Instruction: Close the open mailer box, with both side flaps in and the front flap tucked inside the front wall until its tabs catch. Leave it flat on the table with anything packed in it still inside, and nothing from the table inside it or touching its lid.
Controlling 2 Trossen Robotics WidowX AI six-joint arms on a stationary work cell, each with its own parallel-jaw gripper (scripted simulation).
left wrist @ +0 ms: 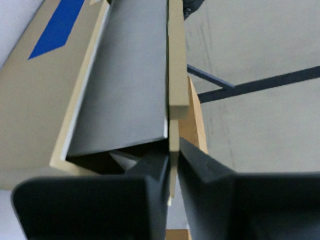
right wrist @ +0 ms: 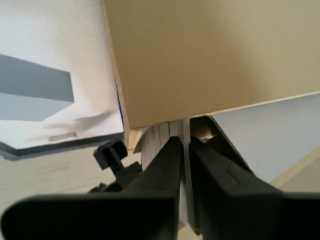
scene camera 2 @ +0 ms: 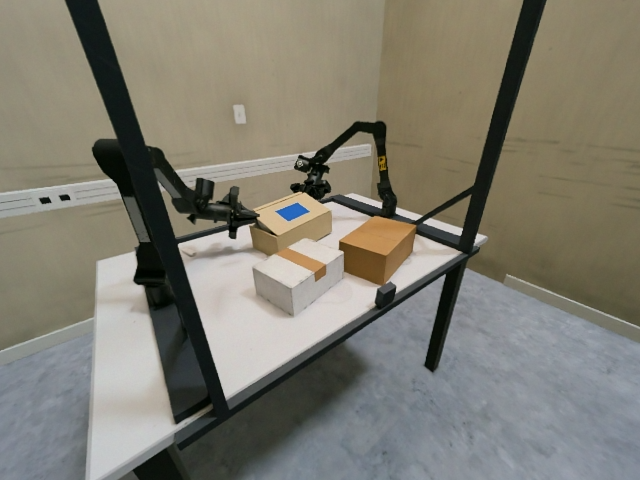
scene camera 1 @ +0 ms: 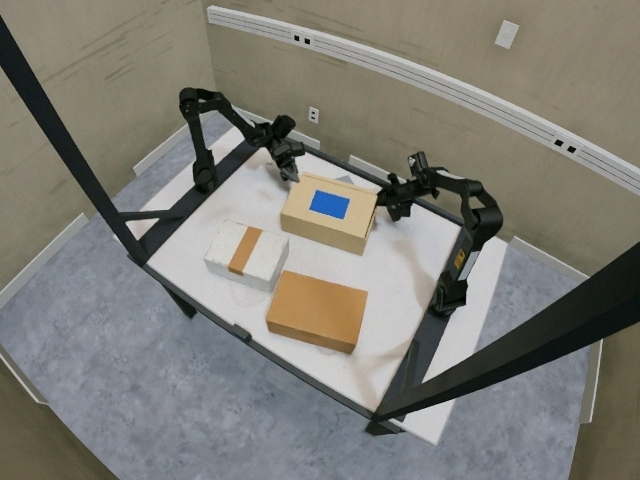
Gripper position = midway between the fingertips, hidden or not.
Observation:
In view: my left gripper (scene camera 2: 259,216), my right gripper (scene camera 1: 368,203) and a brown box (scene camera 1: 304,308).
The brown box also shows in the left wrist view (left wrist: 192,129) and in scene camera 2 (scene camera 2: 374,251). My left gripper also shows in the left wrist view (left wrist: 172,144) and in scene camera 1 (scene camera 1: 298,183). My right gripper is seen too in the right wrist view (right wrist: 181,144). The right wrist view misses the brown box: it is out of frame.

